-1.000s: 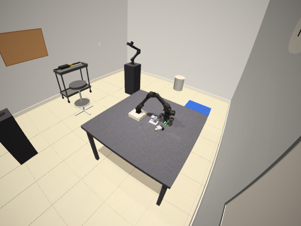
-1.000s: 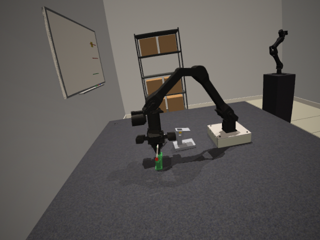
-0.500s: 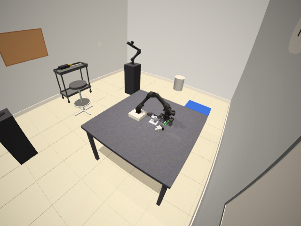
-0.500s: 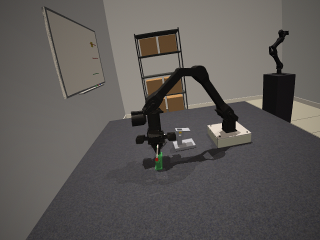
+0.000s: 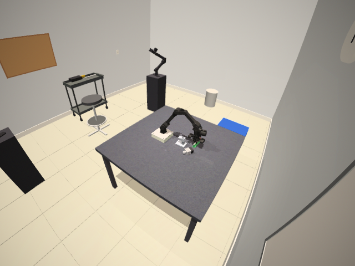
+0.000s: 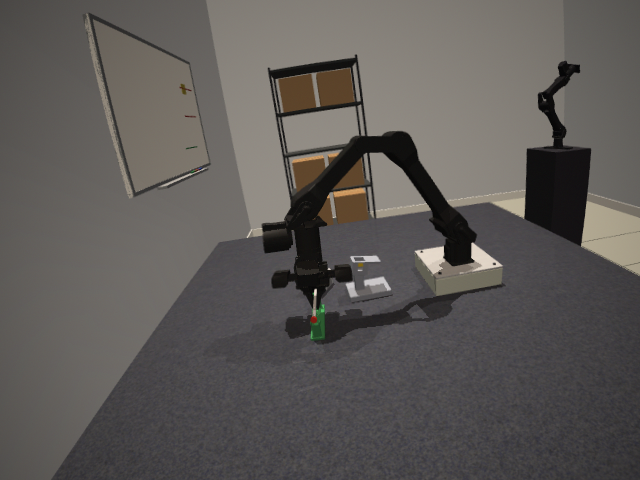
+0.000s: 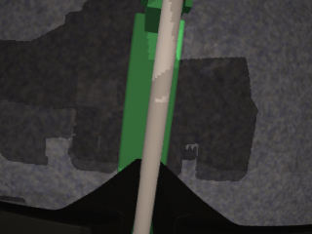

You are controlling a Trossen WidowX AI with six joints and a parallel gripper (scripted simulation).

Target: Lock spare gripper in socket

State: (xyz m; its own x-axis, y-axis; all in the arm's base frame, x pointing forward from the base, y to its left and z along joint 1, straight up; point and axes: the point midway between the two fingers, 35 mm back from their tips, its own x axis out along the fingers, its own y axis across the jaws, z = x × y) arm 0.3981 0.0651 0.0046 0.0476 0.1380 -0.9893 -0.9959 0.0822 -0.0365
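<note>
The green cradle lies 20 mm to the left of my gripper tip. Also, from my gripper tip: spare gripper 20 mm behind, 160 mm to the right; then grey mount 140 mm behind, 80 mm to the right, 30 mm above.
</note>
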